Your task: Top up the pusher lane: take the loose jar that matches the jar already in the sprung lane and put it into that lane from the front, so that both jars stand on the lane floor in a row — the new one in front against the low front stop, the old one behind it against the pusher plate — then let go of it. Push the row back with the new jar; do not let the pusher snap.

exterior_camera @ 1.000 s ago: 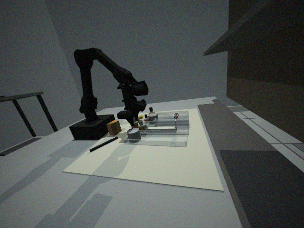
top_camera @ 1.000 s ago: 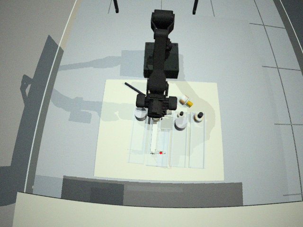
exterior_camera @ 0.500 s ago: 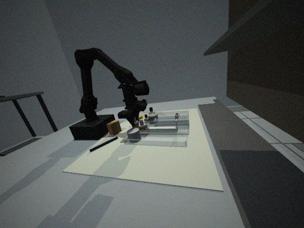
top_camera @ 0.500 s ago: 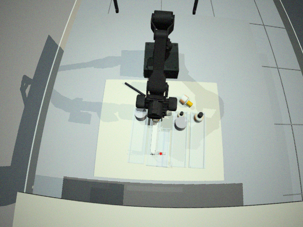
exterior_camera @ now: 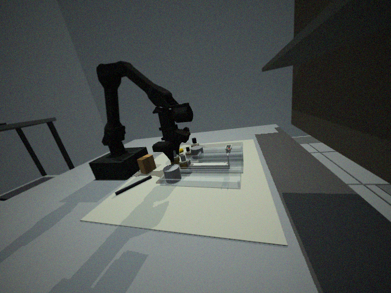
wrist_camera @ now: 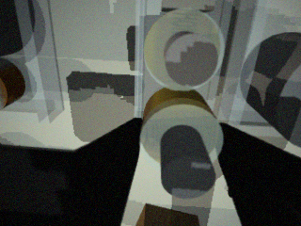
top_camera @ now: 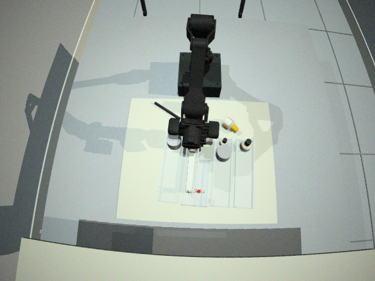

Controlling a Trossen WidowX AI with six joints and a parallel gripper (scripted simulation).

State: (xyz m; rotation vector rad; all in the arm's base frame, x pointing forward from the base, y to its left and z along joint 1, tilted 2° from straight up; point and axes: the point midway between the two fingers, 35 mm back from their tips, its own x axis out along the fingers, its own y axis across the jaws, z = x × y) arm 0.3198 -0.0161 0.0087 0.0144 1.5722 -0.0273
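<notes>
The sprung lane lies 16 cm ahead of my gripper tip, 2 cm to the left of it and 3 cm below it. Round my gripper tip: black rod 13 cm behind, 12 cm to the right, 4 cm below; then cardboard box 15 cm behind, 2 cm below; then red dot 23 cm ahead, 3 cm to the left, 2 cm above.
</notes>
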